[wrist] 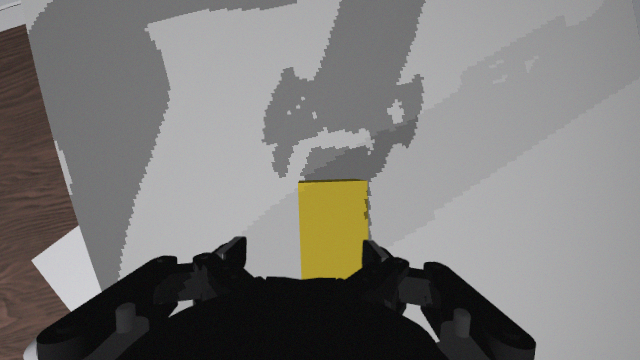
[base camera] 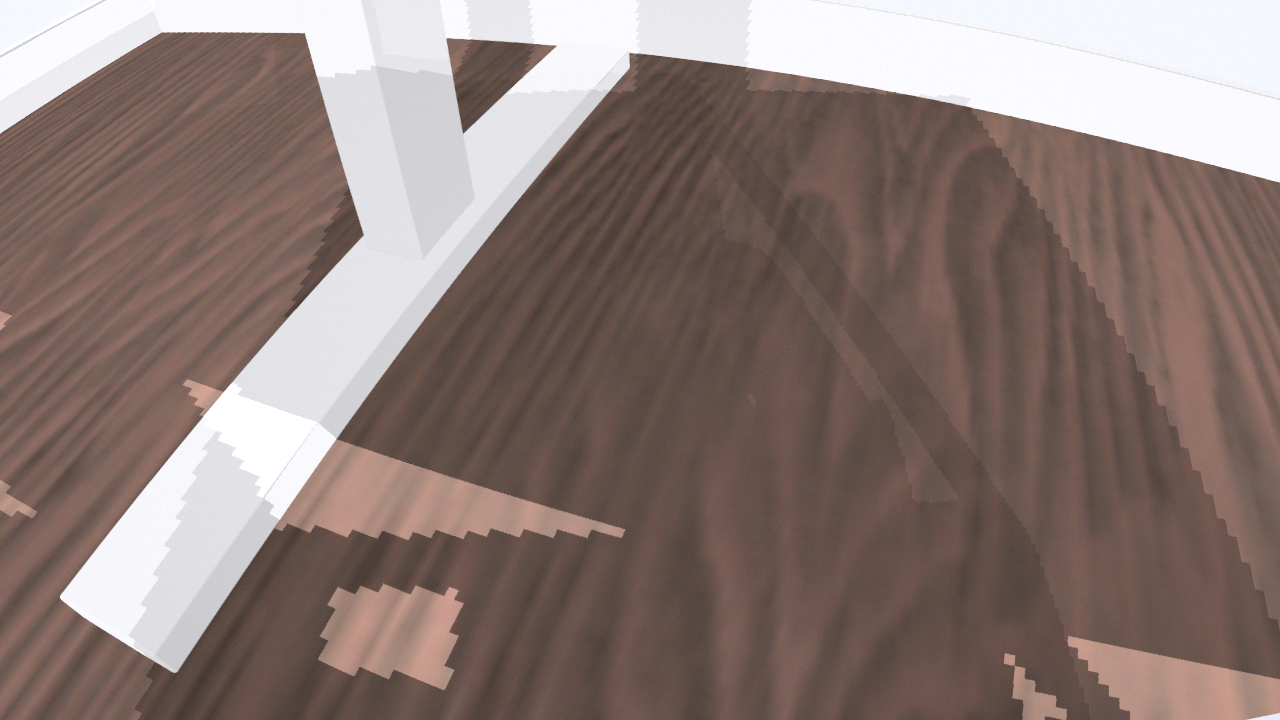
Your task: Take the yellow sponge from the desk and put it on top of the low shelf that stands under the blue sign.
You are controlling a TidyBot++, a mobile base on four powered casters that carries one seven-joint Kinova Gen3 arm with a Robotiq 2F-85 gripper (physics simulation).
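Places are measured from the arm's base along level axes (x down, y back, z left), in centimetres.
Pixels of known places: gripper, fingertip midpoint: (wrist: 304, 251).
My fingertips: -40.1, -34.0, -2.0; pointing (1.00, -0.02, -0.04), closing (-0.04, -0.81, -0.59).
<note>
Behind a point stands the place of what it marks, as x, y, z.
The yellow sponge (wrist: 333, 225) @(-36.9, -36.8, -2.6) lies on the light grey desk top (wrist: 525, 240) @(-32.4, -55.8, -20.3) in the wrist view, its long side running up and down in the picture. Its near end is hidden behind the gripper's black body. My gripper (wrist: 304, 251) @(-40.1, -34.0, -2.0) is open above the desk. In the picture the sponge shows between the two fingertips, nearer the right one, whose tip overlaps the sponge's right edge. How far the fingertips are above the sponge I cannot tell. The low shelf and the blue sign do not show in either view.
In the base camera view, a white desk foot (base camera: 349, 304) lies along the brown wooden floor (base camera: 760, 537) @(39.6, -30.3, -5.5), with a white upright leg (base camera: 393, 134) @(27.0, -51.5, 15.8) on it. A white wall base (base camera: 1074, 107) @(37.1, -75.9, -44.9) runs along the back. The desk's left edge shows in the wrist view.
</note>
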